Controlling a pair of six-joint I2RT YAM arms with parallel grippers.
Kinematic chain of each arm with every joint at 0, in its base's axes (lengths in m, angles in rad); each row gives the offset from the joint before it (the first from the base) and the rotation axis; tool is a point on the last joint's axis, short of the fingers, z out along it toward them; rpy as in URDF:
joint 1: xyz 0 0 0.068 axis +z
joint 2: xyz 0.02 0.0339 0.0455 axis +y
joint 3: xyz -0.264 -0.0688 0 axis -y
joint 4: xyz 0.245 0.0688 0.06 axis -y
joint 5: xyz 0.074 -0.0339 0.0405 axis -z
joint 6: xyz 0.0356 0 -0.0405 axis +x
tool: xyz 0 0 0 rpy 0 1.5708 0
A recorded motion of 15 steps. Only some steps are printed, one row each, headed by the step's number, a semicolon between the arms.
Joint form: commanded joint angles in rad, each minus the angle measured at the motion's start. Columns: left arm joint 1, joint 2, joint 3, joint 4, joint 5, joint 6; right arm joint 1, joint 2, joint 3, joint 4, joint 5, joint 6.
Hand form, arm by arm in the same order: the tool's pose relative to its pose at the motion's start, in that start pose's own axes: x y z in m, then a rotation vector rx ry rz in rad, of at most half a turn. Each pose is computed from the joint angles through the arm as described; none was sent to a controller.
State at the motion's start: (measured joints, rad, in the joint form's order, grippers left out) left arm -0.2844 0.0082 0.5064 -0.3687 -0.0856 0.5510; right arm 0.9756 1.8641 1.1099 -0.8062 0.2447 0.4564
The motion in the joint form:
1: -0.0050 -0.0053 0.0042 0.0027 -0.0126 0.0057; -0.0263 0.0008 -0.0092 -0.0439 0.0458 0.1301
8: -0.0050 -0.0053 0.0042 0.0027 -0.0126 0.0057; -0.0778 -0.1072 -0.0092 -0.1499 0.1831 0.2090
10: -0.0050 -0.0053 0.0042 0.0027 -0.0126 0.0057; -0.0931 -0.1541 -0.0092 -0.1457 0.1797 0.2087
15: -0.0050 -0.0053 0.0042 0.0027 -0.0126 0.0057; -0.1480 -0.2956 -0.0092 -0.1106 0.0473 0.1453
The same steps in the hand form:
1: -0.0014 0.0013 -0.0016 -0.0129 -0.0063 0.0039; 0.0025 -0.0113 0.0040 0.0687 0.0285 0.1412
8: -0.0014 0.0013 -0.0016 -0.0129 -0.0063 0.0039; 0.0055 -0.0425 -0.0233 0.1942 -0.0335 0.2647
10: -0.0014 0.0013 -0.0016 -0.0129 -0.0063 0.0039; 0.0048 -0.0501 -0.0348 0.1701 -0.0697 0.2959
15: -0.0014 0.0013 -0.0016 -0.0129 -0.0063 0.0039; 0.0048 -0.0713 -0.0681 -0.0125 -0.1439 0.3338

